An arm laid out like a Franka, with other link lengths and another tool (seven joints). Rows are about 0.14 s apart.
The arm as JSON. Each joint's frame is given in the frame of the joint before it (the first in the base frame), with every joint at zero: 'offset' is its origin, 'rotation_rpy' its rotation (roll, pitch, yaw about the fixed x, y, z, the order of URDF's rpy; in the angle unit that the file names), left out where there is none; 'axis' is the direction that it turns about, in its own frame. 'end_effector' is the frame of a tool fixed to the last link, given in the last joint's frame.
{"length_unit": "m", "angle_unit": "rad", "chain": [
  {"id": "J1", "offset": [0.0, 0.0, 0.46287], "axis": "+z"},
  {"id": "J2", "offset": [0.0, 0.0, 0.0], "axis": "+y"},
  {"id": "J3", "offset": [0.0, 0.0, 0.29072], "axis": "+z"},
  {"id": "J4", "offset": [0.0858, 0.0, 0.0], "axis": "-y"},
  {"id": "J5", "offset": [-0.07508, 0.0, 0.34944], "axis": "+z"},
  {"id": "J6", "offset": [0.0, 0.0, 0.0], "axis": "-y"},
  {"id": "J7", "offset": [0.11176, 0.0, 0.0], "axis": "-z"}
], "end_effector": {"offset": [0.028, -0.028, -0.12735], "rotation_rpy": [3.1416, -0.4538, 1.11]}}
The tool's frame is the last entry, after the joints.
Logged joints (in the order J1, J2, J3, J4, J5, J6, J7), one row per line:
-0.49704 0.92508 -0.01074 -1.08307 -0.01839 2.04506 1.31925
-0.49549 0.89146 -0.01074 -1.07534 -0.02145 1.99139 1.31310
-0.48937 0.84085 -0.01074 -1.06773 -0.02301 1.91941 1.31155
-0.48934 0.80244 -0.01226 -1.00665 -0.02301 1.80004 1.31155
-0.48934 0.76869 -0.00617 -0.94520 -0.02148 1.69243 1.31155
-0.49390 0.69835 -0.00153 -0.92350 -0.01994 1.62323 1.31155
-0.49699 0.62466 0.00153 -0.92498 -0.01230 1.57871 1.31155
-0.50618 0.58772 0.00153 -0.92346 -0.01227 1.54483 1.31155
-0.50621 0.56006 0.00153 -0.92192 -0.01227 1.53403 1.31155
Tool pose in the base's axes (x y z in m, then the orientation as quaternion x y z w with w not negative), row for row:
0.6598 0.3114 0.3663 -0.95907 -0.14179 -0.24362 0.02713
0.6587 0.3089 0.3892 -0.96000 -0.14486 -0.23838 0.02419
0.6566 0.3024 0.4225 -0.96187 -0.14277 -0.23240 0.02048
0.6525 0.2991 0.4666 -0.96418 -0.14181 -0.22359 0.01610
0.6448 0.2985 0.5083 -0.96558 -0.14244 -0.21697 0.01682
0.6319 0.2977 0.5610 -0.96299 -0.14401 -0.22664 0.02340
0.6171 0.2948 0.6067 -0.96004 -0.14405 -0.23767 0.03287
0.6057 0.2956 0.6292 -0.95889 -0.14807 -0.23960 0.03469
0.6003 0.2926 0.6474 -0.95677 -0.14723 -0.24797 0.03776
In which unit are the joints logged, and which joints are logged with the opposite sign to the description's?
The joints are logged in radians. Opposite sign: J1.
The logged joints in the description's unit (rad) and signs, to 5 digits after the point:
0.49704 0.92508 -0.01074 -1.08307 -0.01839 2.04506 1.31925
0.49549 0.89146 -0.01074 -1.07534 -0.02145 1.99139 1.31310
0.48937 0.84085 -0.01074 -1.06773 -0.02301 1.91941 1.31155
0.48934 0.80244 -0.01226 -1.00665 -0.02301 1.80004 1.31155
0.48934 0.76869 -0.00617 -0.94520 -0.02148 1.69243 1.31155
0.49390 0.69835 -0.00153 -0.92350 -0.01994 1.62323 1.31155
0.49699 0.62466 0.00153 -0.92498 -0.01230 1.57871 1.31155
0.50618 0.58772 0.00153 -0.92346 -0.01227 1.54483 1.31155
0.50621 0.56006 0.00153 -0.92192 -0.01227 1.53403 1.31155

